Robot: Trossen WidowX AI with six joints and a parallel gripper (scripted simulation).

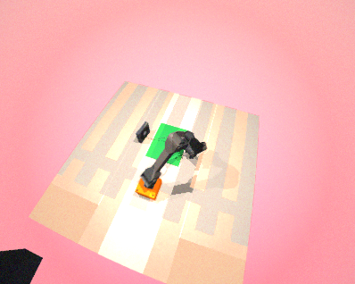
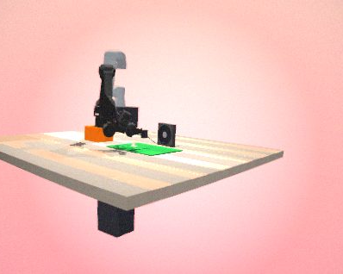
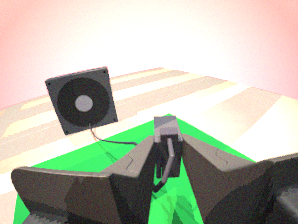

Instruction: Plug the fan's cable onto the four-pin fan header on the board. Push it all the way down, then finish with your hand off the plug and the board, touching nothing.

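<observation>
My gripper tip is now 100 mm above the green board, 40 mm to the right of it and 20 mm past it. Round my gripper tip: black fan: 220 mm to the left, 30 mm below, 20 mm behind; then white fan header: 90 mm below, 80 mm behind, 30 mm to the left; then dark fan plug: 10 mm below.
</observation>
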